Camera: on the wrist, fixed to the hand. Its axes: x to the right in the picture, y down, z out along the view.
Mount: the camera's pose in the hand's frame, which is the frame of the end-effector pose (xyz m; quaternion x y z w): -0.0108 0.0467 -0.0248 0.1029 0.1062 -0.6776 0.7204
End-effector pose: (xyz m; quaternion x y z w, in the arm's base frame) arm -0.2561 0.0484 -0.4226 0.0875 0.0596 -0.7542 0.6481
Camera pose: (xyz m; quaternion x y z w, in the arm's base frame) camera -0.2070 0.0567 -0.4435 -0.1694 -0.0934 0.9793 0.0595
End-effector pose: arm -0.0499 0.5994 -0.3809 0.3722 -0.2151 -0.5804 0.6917
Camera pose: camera -0.0043 0.6187 -0.3594 0.5467 0.1110 -0.8251 0.0896
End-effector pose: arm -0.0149 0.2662 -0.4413 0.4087 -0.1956 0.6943 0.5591
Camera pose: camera -0.0668 0.2637 -0.4558 0.4108 0.2669 0.1849 0.8520
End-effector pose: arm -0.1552 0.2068 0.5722 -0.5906 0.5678 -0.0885 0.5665
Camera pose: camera -0.2041 0.2144 0.5506 -0.7425 0.0599 -0.5688 0.3486
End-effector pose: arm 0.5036 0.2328 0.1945 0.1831 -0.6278 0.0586 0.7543
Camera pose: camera 0.5095 0.2863 0.1899 0.6287 -0.2421 -0.3848 0.6309
